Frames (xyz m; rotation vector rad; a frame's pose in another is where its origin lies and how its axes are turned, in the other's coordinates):
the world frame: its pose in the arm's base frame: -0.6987 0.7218 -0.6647 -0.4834 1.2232 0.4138
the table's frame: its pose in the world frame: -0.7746 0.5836 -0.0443 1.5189 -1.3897 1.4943
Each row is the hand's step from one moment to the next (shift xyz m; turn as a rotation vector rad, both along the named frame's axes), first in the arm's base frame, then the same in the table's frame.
Working: the arm's base frame: its pose in the table's frame: 0.7283 0.0847 1.5520 -1.8790 0.0061 -0.6741

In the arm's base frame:
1: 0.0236 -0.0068 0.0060 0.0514 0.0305 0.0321
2: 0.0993 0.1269 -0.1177 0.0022 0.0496 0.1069
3: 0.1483 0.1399 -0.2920 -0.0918 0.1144 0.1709
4: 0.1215 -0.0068 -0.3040 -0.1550 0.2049 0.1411
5: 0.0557 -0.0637 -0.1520 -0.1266 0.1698 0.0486
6: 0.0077 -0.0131 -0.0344 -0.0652 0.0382 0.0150
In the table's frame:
1: 0.0204 0.0006 0.0149 0.0669 -0.0011 -0.0113
2: 0.0686 -0.1841 -0.0351 0.0652 0.0703 -0.0685
3: 0.0349 -0.3539 0.0195 0.0349 0.1277 -0.1822
4: -0.0375 -0.2952 0.1366 -0.0041 0.0845 -0.2806
5: -0.0413 -0.1212 0.1178 -0.0327 0.0110 -0.2145
6: -0.0131 -0.0264 0.0233 -0.0363 0.0174 -0.0657

